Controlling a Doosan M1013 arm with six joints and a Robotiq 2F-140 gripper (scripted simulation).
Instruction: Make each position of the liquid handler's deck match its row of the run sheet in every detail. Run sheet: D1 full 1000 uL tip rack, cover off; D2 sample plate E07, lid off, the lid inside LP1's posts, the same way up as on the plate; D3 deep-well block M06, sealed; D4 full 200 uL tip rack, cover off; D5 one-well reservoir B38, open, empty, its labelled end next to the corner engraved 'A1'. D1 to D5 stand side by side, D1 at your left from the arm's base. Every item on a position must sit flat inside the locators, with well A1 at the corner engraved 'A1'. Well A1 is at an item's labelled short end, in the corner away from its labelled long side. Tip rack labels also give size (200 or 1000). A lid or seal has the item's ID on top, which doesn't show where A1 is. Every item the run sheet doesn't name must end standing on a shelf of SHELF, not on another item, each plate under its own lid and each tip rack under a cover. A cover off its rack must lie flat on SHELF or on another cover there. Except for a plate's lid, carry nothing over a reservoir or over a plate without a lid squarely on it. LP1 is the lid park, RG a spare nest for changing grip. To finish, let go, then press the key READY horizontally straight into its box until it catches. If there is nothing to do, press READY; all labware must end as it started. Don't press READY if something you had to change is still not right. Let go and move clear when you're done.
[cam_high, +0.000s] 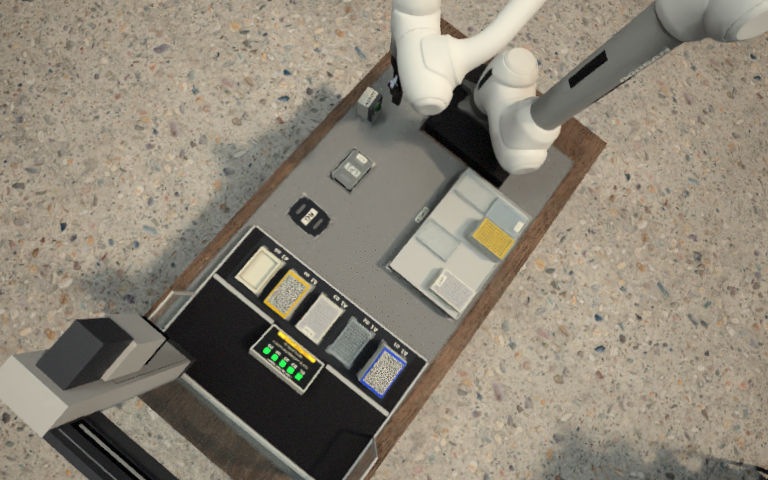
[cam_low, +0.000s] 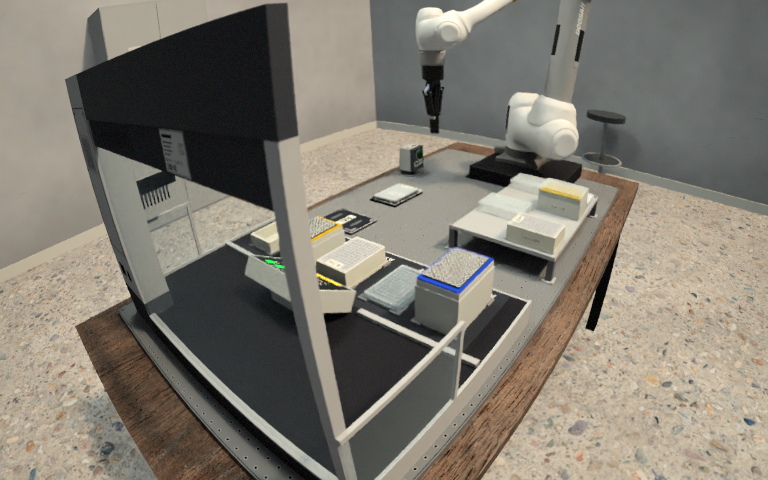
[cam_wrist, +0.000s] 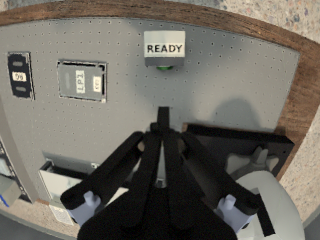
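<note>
The ready key box is 14 cm below my hand, 8 cm to the right of it and 1 cm ahead of it. Also, from my hand: shelf 46 cm to the left, 20 cm ahead, 14 cm below; then spare nest RG 46 cm ahead, 20 cm below, 1 cm to the right; then clear lid 23 cm ahead, 19 cm below.
</note>
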